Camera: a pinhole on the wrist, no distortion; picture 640 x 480 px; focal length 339.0 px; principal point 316.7 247.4 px. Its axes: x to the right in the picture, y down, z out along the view. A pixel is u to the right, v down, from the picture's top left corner.
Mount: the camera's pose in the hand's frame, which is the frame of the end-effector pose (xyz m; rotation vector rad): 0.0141 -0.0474 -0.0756 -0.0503 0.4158 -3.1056
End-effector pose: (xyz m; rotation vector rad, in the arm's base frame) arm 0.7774 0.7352 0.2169 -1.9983 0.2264 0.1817
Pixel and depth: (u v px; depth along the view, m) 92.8 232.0 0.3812
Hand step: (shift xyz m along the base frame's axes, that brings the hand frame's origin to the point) 0.2930 0.2931 -0.0733
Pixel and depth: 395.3 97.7 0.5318
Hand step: -0.1122 0.4471 -0.2243
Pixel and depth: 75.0 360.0 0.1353
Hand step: 0.1407 0.0794 0.0666
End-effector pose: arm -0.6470 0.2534 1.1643 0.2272 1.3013 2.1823
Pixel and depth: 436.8 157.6 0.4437
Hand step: 0.2901 0.2372 0.1716
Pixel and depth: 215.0 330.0 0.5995
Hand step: 0.1547 0.5851 -0.0892
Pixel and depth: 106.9 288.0 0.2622
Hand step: -0.0246 0.2776 -0.0660
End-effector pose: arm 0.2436 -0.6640 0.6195 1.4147 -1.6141 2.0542
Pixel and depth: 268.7 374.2 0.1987
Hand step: 0.1353 -0.0301 0.1468
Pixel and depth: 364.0 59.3 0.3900
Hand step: 0.1800 -0.3089 -0.0728
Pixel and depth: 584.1 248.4 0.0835
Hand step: 0.0745 0.0418 0.0100
